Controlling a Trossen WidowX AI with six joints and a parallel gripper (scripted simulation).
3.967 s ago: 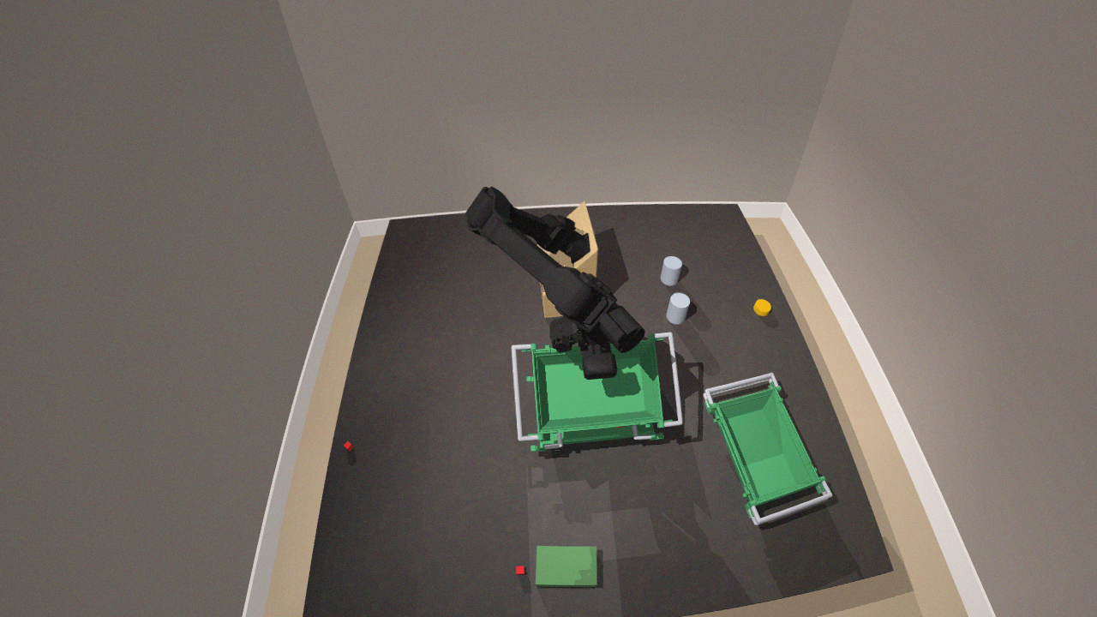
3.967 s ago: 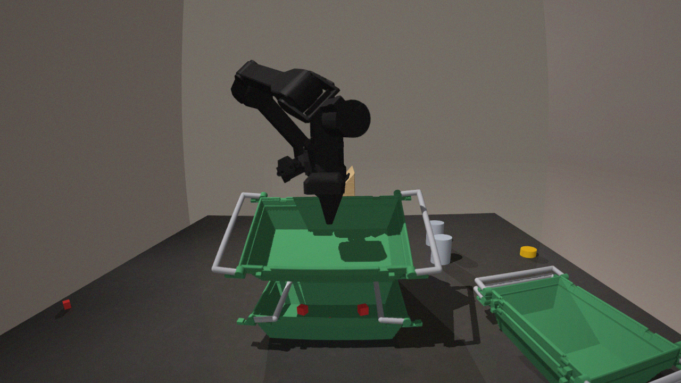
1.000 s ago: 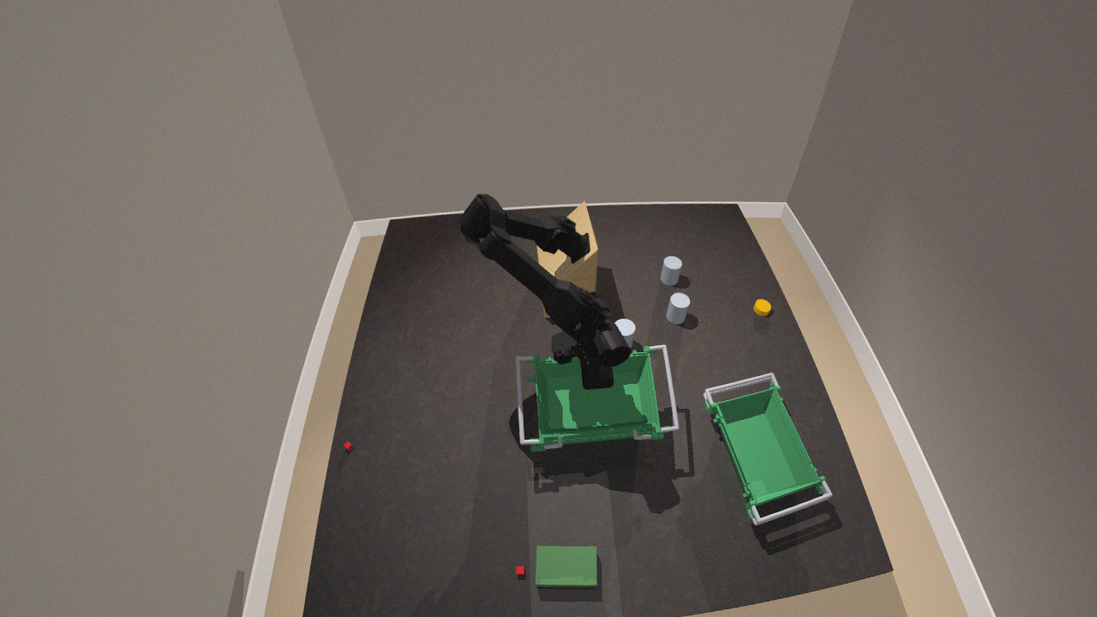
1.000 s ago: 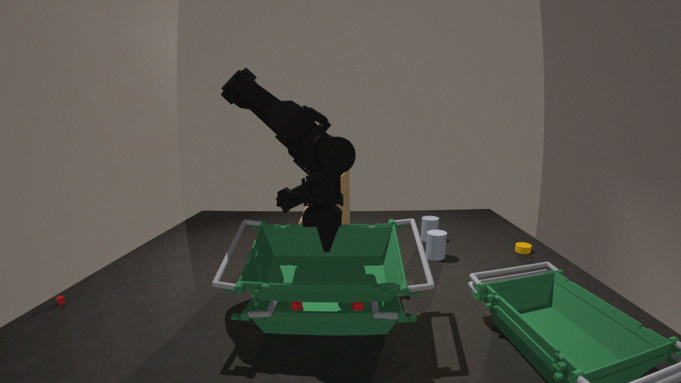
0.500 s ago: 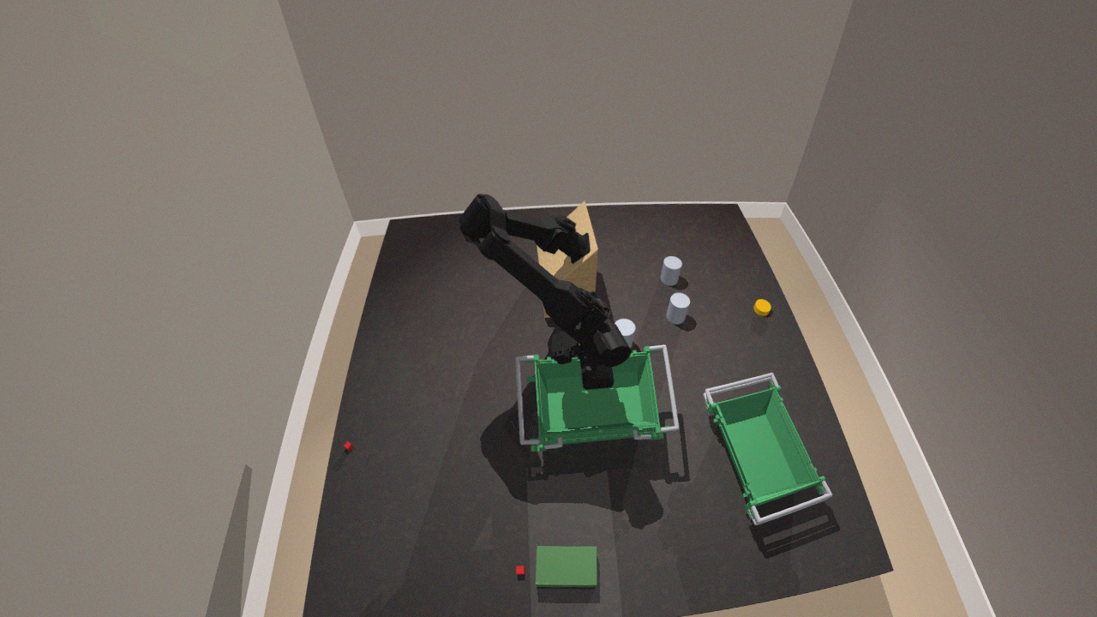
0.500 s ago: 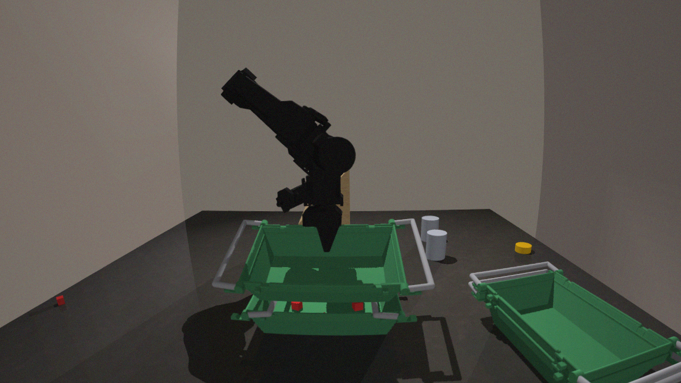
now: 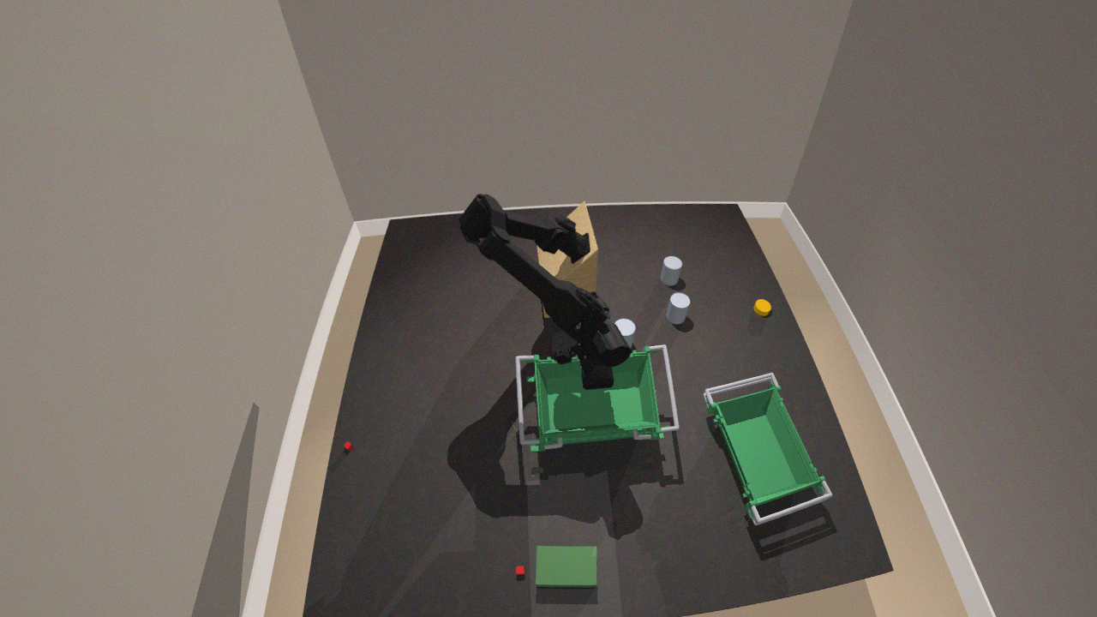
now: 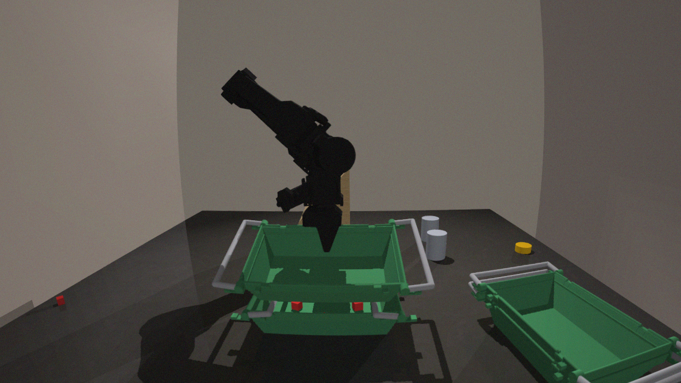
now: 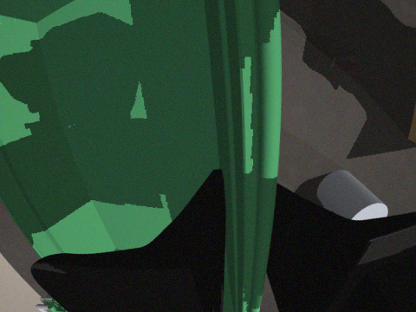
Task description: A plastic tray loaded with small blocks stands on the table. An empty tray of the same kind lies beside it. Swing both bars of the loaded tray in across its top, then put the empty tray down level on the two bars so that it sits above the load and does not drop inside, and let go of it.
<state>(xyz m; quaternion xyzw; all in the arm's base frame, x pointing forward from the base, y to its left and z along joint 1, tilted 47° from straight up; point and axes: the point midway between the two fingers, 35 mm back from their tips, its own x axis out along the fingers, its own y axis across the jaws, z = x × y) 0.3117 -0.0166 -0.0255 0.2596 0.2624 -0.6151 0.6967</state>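
The tray is 70 mm ahead of my gripper tip and 10 mm above it. The rest, counted from my gripper tip: flat green slab 420 mm ahead, 90 mm below, 70 mm to the right; then yellow disc 540 mm to the left, 250 mm behind, 100 mm below.
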